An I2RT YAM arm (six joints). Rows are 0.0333 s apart.
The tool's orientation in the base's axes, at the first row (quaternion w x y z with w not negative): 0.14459 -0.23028 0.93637 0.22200
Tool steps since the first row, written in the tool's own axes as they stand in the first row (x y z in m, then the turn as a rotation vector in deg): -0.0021 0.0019 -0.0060 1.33 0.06 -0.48; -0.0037 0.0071 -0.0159 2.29 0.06 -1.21; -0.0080 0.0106 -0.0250 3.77 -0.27 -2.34; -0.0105 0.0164 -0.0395 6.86 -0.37 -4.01; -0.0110 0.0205 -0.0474 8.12 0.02 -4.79; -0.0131 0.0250 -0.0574 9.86 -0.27 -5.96; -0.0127 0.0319 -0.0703 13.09 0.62 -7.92; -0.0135 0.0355 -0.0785 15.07 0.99 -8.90
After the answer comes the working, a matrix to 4 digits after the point.
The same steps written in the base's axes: -0.0002 -0.0006 0.0066 -1.24 -0.67 -0.06; -0.0030 -0.0007 0.0175 -2.19 -1.38 0.21; -0.0026 -0.0007 0.0282 -3.47 -2.73 0.51; -0.0058 -0.0022 0.0436 -6.34 -4.75 0.76; -0.0088 -0.0025 0.0520 -7.74 -5.27 1.10; -0.0109 -0.0030 0.0630 -9.27 -6.71 1.35; -0.0168 -0.0039 0.0763 -12.80 -8.13 2.14; -0.0193 -0.0047 0.0849 -14.83 -9.04 2.37
The tool's axes in the first row as the columns of a matrix, in the base's axes (rounded; the answer above uses it unrounded):
-0.8521 -0.4954 0.1685
-0.3671 0.7954 0.4823
-0.3730 0.3492 -0.8596

